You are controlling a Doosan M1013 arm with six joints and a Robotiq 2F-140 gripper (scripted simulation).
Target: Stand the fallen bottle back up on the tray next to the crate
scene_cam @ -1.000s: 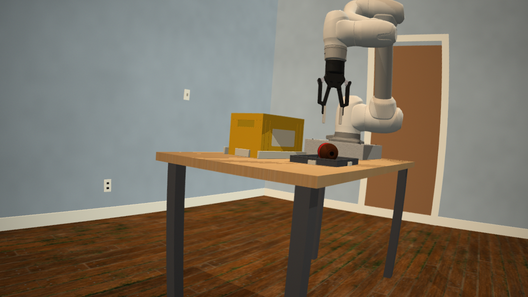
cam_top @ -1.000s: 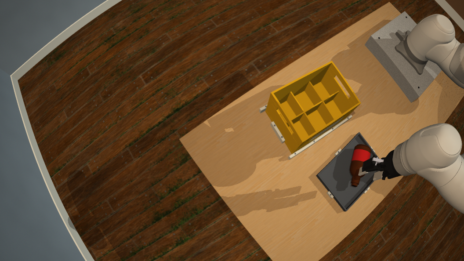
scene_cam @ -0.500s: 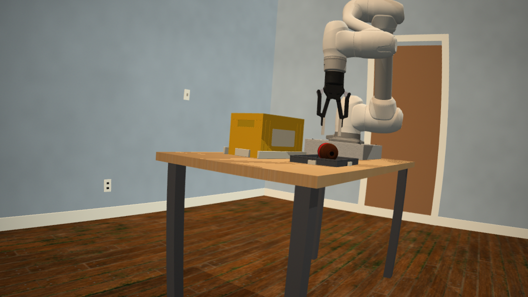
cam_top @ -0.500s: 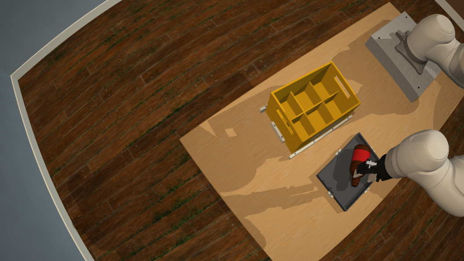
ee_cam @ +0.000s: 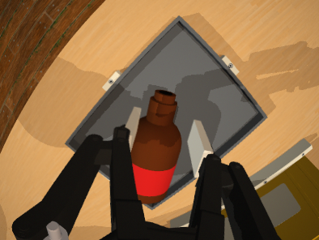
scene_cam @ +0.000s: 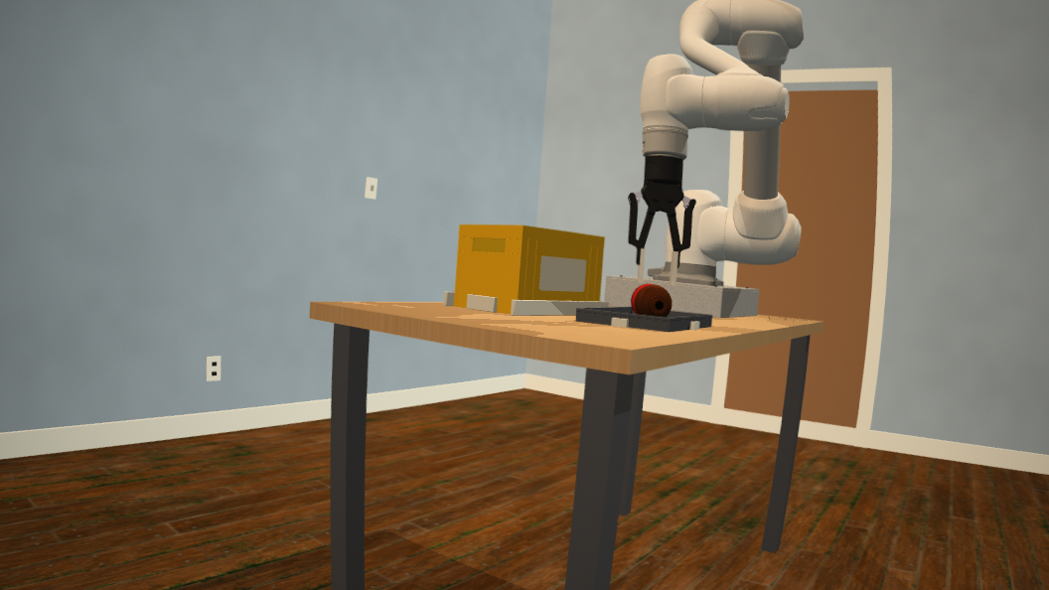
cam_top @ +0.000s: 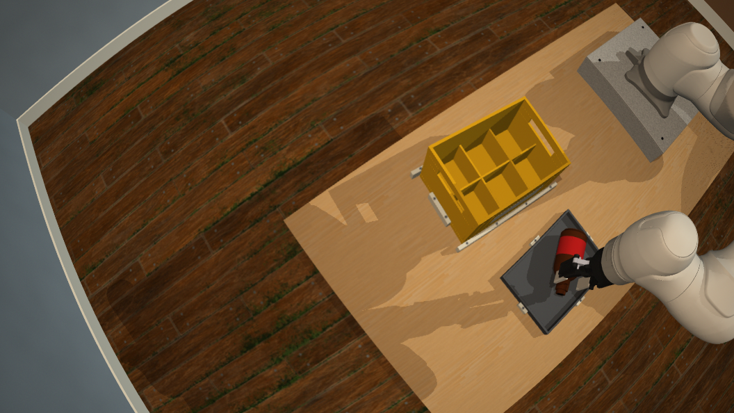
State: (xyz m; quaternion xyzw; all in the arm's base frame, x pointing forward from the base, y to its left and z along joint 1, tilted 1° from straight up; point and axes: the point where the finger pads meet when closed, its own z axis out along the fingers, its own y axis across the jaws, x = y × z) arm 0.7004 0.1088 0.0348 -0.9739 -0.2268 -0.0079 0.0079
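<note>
Now: the bottle 7 cm below my hand, 5 cm behind it and 2 cm to the right of it. From my hand the other things lie so: yellow crate 30 cm to the right, 6 cm behind, 3 cm below; then dark grey tray 10 cm below, 3 cm behind, 2 cm to the right.
</note>
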